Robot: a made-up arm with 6 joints. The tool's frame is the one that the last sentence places. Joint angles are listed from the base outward.
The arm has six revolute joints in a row. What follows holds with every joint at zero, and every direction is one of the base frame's.
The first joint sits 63 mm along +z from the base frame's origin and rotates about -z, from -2.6 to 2.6 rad.
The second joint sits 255 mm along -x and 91 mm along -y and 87 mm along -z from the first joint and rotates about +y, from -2.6 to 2.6 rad.
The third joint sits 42 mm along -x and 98 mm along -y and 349 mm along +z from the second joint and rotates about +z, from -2.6 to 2.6 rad.
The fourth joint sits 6 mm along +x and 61 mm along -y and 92 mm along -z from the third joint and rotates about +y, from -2.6 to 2.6 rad.
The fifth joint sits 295 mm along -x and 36 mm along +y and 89 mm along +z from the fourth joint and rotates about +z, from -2.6 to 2.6 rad.
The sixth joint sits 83 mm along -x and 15 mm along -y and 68 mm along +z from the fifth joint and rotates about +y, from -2.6 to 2.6 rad.
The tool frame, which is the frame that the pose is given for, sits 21 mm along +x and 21 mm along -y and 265 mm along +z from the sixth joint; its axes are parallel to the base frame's.
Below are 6 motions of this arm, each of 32 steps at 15 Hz.
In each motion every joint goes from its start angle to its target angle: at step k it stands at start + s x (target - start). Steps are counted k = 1, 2, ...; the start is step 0. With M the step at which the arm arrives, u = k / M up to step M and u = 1 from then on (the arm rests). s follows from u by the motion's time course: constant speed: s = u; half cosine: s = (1 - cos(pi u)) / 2; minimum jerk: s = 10 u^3 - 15 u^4 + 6 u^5.
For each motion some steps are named. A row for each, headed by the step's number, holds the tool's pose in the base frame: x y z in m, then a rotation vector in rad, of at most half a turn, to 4 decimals.
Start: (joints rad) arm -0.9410 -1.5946 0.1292 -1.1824 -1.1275 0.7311
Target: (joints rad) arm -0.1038 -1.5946 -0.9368 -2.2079 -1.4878 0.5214
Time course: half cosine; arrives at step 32
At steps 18, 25, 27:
18: -0.0425 -0.1914 -0.3628 -2.3246 2.0433 -0.1656
25: -0.0129 -0.1494 -0.2425 -1.6675 2.0996 0.0137
27: -0.0084 -0.1543 -0.2205 -1.5393 2.1018 0.0242

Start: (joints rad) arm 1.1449 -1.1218 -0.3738 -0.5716 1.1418 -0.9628
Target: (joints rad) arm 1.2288 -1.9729 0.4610 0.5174 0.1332 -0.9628
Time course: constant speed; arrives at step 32
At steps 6, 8, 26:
6: -0.6487 0.6081 -0.4885 -1.5670 -1.6722 0.3426
8: -0.6643 0.6061 -0.5038 -1.5406 -1.6999 0.3342
26: -0.7371 0.6591 -0.5908 -1.5325 -1.6632 0.1091

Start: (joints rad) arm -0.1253 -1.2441 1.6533 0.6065 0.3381 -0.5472
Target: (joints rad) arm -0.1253 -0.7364 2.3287 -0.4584 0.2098 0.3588
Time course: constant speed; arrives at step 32
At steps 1, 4, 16, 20, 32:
1: -0.9665 -0.4718 0.3526 -1.0581 -0.6901 1.7953
4: -0.9219 -0.4954 0.3872 -1.0737 -0.6637 1.8689
16: -0.6896 -0.5475 0.5044 -1.0594 -0.5871 2.1643
20: -0.5992 -0.5466 0.5282 -1.0265 -0.5679 2.2612
32: -0.3293 -0.4886 0.5296 -0.8472 -0.5094 2.5399

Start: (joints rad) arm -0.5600 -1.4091 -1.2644 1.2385 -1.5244 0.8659
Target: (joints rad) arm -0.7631 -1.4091 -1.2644 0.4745 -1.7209 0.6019
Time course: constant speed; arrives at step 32
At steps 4, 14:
4: -0.5828 -0.8524 -0.0507 1.3857 1.6732 -0.8356
14: -0.6204 -0.8349 -0.0579 1.5068 1.4929 -0.9660

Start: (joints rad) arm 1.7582 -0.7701 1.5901 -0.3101 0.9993 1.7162
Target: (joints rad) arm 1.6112 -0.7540 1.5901 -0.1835 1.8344 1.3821
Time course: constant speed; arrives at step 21
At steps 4, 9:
4: -0.3014 0.6456 0.0884 -1.5305 1.6313 0.1557
9: -0.3542 0.6655 0.0898 -1.6661 1.5859 0.4097

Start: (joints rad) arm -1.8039 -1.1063 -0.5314 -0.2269 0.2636 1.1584
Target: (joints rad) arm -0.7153 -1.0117 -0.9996 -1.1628 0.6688 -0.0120
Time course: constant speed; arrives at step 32
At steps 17, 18, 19, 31, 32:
17: -0.3329 -0.6969 -0.1311 0.5518 -0.9537 0.5752
18: -0.3644 -0.6740 -0.1420 0.5366 -1.0161 0.5138
19: -0.3940 -0.6491 -0.1530 0.5180 -1.0780 0.4528
31: -0.5601 -0.2647 -0.2827 0.0208 -1.7540 -0.2027
32: -0.5570 -0.2329 -0.2926 -0.0432 -1.8008 -0.2476

